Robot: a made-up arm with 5 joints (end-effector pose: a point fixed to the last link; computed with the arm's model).
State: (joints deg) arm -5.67 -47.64 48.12 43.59 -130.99
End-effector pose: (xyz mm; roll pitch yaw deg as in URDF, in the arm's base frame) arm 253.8 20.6 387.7 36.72 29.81 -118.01
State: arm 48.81 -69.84 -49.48 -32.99 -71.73
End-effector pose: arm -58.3 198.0 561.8 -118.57 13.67 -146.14
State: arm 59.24 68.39 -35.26 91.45 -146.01
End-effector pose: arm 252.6 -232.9 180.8 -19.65 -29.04 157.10
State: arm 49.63 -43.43 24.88 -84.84 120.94
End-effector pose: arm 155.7 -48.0 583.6 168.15 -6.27 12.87
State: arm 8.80 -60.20 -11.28 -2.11 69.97
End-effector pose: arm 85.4 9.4 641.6 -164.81 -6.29 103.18
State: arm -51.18 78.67 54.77 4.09 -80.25
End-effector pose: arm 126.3 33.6 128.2 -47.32 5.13 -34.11
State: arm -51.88 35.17 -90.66 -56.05 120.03
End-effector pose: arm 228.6 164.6 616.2 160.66 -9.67 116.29
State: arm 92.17 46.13 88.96 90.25 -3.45
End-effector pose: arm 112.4 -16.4 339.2 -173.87 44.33 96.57
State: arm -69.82 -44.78 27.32 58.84 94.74
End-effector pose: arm 152.8 142.1 440.1 -48.60 1.46 161.11
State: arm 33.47 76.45 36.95 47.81 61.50
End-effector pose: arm 164.2 -30.6 138.2 68.29 29.45 45.45
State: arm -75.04 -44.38 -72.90 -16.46 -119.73
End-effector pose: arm 53.8 -175.7 636.4 -141.10 -21.82 9.77
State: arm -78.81 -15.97 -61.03 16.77 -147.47
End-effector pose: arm 119.7 94.9 688.2 164.16 25.54 45.46
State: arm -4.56 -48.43 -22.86 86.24 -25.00
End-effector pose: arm 168.0 10.9 560.0 60.20 -58.73 -59.36
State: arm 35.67 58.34 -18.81 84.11 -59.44
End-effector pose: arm 321.8 -146.8 194.8 -30.49 14.96 -102.00
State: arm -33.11 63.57 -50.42 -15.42 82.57
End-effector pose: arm 458.4 236.3 315.6 -92.31 -10.21 123.52
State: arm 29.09 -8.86 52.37 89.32 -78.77
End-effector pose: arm 197.0 -43.2 310.0 -42.52 5.73 -112.88
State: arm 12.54 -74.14 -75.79 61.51 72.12
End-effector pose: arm -125.8 57.9 539.9 -178.52 -0.56 98.12
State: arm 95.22 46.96 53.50 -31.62 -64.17
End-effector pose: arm 96.0 -186.6 159.7 19.61 -8.12 -163.58
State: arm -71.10 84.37 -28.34 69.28 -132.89
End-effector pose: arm 177.2 223.5 92.1 -26.33 -24.43 -58.78
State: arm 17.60 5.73 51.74 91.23 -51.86
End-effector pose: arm 203.5 -24.3 295.3 -53.30 29.63 -87.37
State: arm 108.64 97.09 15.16 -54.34 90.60
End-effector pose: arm 54.6 -174.3 34.1 -32.07 -1.16 -20.49
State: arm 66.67 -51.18 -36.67 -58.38 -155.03
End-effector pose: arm 57.3 130.5 630.5 -150.55 -50.33 -102.93
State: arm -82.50 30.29 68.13 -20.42 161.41
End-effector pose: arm 120.6 149.3 193.4 -4.43 11.16 -119.31
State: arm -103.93 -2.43 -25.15 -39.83 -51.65
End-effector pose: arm 46.9 217.2 618.4 161.30 -12.91 -19.50
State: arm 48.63 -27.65 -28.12 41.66 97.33
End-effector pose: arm 212.5 -110.8 610.8 -104.15 4.40 40.26
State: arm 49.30 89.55 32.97 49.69 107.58
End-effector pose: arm 134.5 -22.7 126.6 81.95 -14.65 42.75
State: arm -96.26 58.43 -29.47 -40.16 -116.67
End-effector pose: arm 56.9 401.9 304.8 102.81 28.84 12.52
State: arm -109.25 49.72 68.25 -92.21 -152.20
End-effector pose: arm 37.5 180.8 208.0 41.22 54.70 -23.72
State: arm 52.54 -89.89 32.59 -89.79 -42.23
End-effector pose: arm 35.2 103.6 517.4 -132.46 36.40 -171.04
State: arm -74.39 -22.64 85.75 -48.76 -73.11
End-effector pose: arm 144.6 156.8 318.5 75.22 -13.65 -12.05
